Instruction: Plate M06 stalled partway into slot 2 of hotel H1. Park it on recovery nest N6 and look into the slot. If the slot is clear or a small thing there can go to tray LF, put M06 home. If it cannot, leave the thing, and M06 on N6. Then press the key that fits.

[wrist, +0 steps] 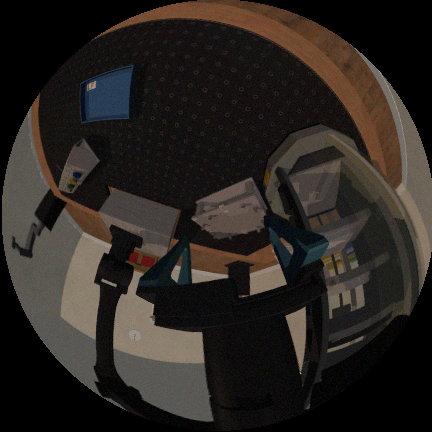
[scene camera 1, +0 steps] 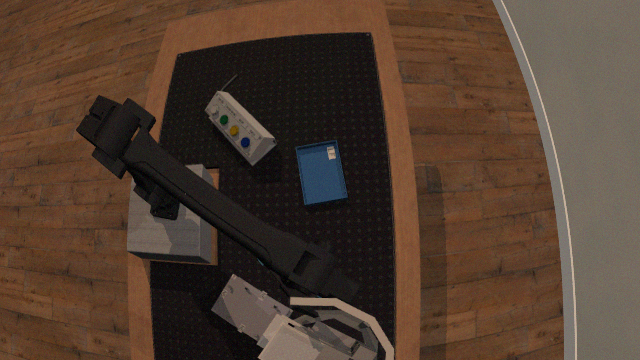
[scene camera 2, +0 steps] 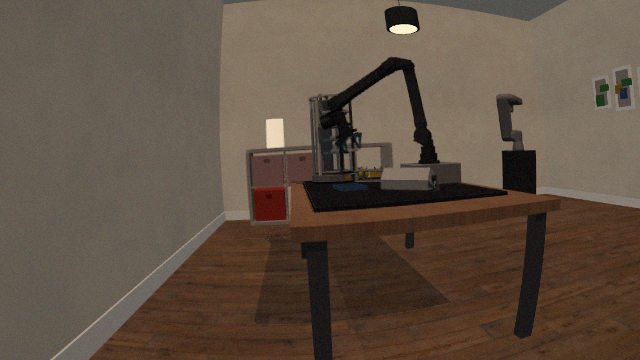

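Pixels of known places: gripper, fingertip midpoint: (wrist: 224,229) (scene camera 2: 353,151); arm's base, origin of the base link: (wrist: 126,235) (scene camera 1: 167,196) (scene camera 2: 429,163).
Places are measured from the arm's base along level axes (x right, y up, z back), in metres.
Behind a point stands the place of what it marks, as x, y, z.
Observation:
My gripper (scene camera 2: 350,142) {0.164, 0.070, -0.358} (wrist: 224,229) {0.164, 0.070, -0.358} is open and empty, its teal fingers apart, high above the mat beside hotel H1 (scene camera 2: 314,140) {0.274, 0.138, -0.556}. In the wrist view the hotel's curved clear wall and shelves stand to the right of the fingers. Plate M06 and slot 2 cannot be told apart from the shelves and posts. A grey nest plate with small clips (scene camera 1: 245,305) {0.238, -0.028, -0.253} (wrist: 230,212) {0.224, -0.028, -0.290} lies by the hotel's foot; no plate can be made out on it, and its label is unreadable. Blue tray LF (scene camera 1: 321,175) {-0.131, -0.085, -0.384} (scene camera 2: 350,187) {-0.215, -0.074, -0.379} (wrist: 109,97) {-0.120, -0.085, -0.380} looks empty. The key box (scene camera 1: 255,127) {-0.215, -0.010, -0.210} (scene camera 2: 406,178) {-0.281, -0.044, -0.161} (wrist: 86,156) {-0.166, -0.061, -0.224} has green, yellow and blue keys.
The arm's grey base block (scene camera 1: 145,237) {0.123, 0.001, 0.052} (scene camera 2: 451,172) {-0.073, -0.042, 0.096} (wrist: 137,217) {0.029, -0.028, -0.108} stands at the table's edge. The arm spans over the mat between base and hotel. A second small robot on a black pedestal (scene camera 2: 518,172) and a shelf unit (scene camera 2: 249,187) stand beyond the table.

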